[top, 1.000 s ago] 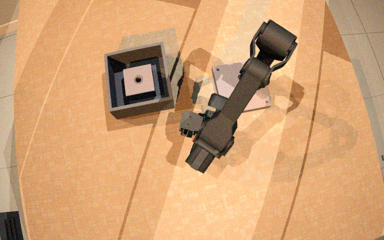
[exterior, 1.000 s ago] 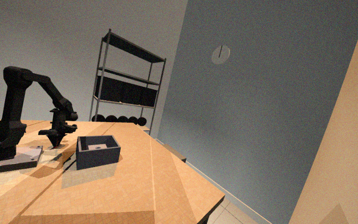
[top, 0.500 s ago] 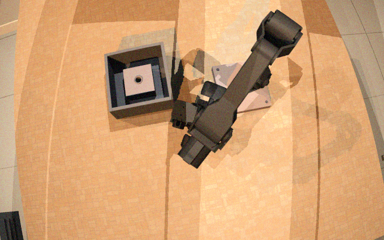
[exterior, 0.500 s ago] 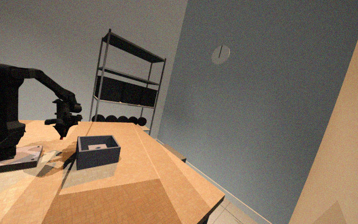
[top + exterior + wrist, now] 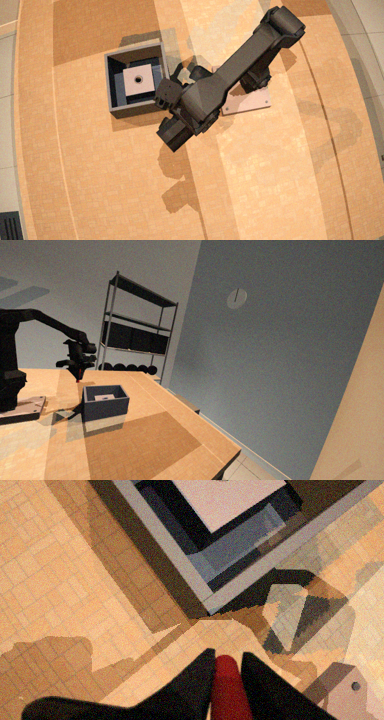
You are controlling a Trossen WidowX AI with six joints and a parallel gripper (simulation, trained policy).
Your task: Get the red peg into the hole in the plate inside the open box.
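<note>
Now: gripper tip 13 cm to the left of the grey box, 10 cm above it and 9 cm short of it. Round my gripper tip: red peg 2 cm above, 1 cm to the left.
</note>
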